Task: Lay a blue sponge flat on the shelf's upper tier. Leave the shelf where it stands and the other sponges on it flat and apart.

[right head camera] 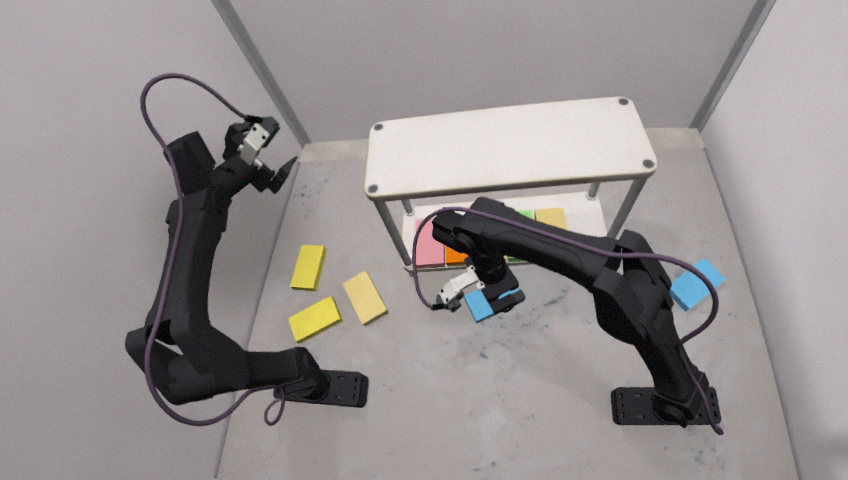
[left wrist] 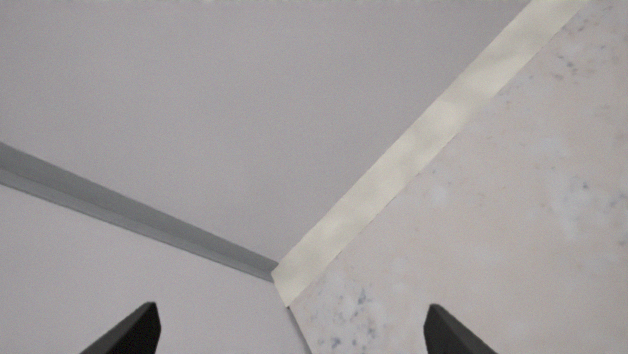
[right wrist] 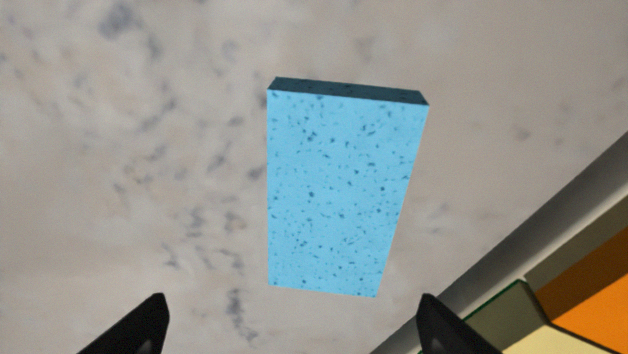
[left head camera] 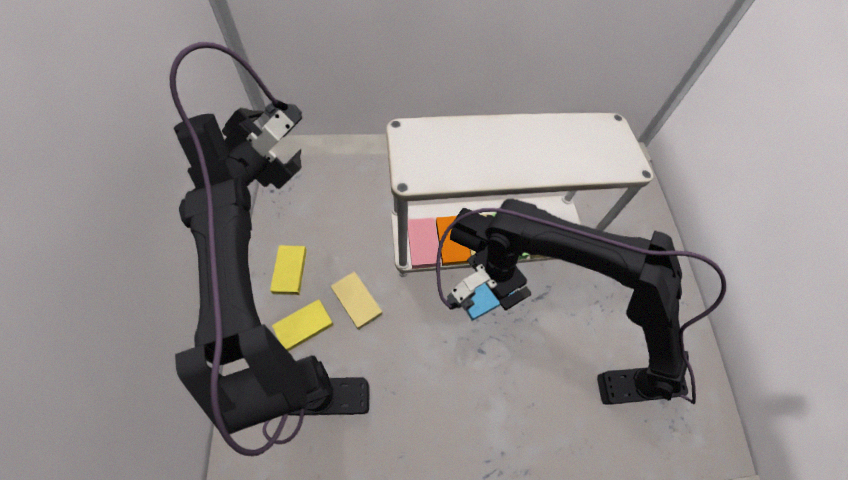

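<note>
A blue sponge point(left head camera: 486, 302) point(right head camera: 478, 305) point(right wrist: 335, 190) lies flat on the table before the shelf, partly hidden by my right gripper in both head views. My right gripper point(left head camera: 492, 302) point(right head camera: 481, 305) point(right wrist: 295, 304) is open above it, nothing between its fingers. Another blue sponge point(right head camera: 697, 285) lies at the right in the right head view. The shelf's upper tier point(left head camera: 517, 151) point(right head camera: 511, 145) is bare. On its lower tier, pink point(left head camera: 423, 240) point(right head camera: 429, 245), orange point(left head camera: 450, 245) point(right wrist: 600, 305), green point(right head camera: 526, 217) and tan point(right head camera: 550, 218) sponges lie flat. My left gripper point(left head camera: 298, 135) point(right head camera: 286, 142) point(left wrist: 295, 314) is open and empty.
Two yellow sponges point(left head camera: 288, 268) point(left head camera: 302, 325) point(right head camera: 308, 267) point(right head camera: 315, 319) and a tan sponge point(left head camera: 357, 299) point(right head camera: 365, 297) lie on the table left of the shelf. My right arm passes in front of the shelf's lower tier. Walls stand at the left, right and back.
</note>
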